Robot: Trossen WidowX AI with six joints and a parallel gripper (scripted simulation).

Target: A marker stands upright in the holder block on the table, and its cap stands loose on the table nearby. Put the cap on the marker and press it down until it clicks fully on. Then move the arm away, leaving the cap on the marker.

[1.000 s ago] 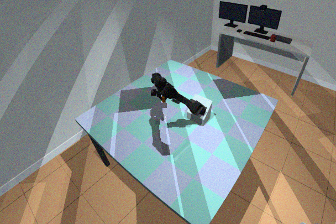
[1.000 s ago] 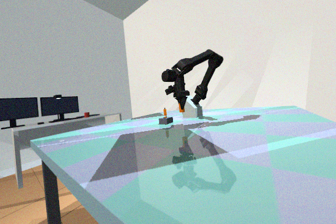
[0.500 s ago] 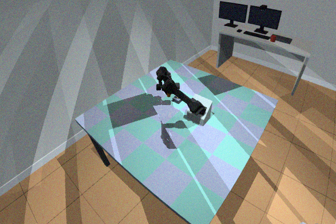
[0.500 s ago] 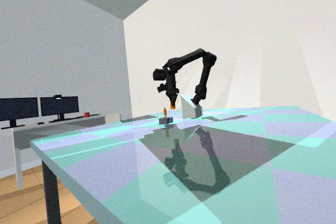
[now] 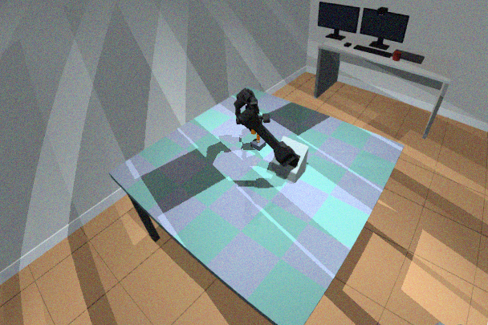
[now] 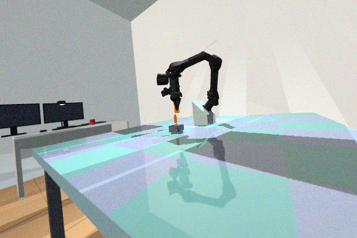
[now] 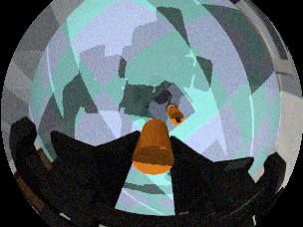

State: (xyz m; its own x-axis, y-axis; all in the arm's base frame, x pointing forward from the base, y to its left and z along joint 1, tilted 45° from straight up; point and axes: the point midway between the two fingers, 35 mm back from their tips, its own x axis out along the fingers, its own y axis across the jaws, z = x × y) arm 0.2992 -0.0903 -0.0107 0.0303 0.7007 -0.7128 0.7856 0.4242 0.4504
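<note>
The grey holder block lies 11 cm below my gripper tip, 3 cm to the right of it and 1 cm behind it. Also, from my gripper tip: orange cap (1 cm above).
</note>
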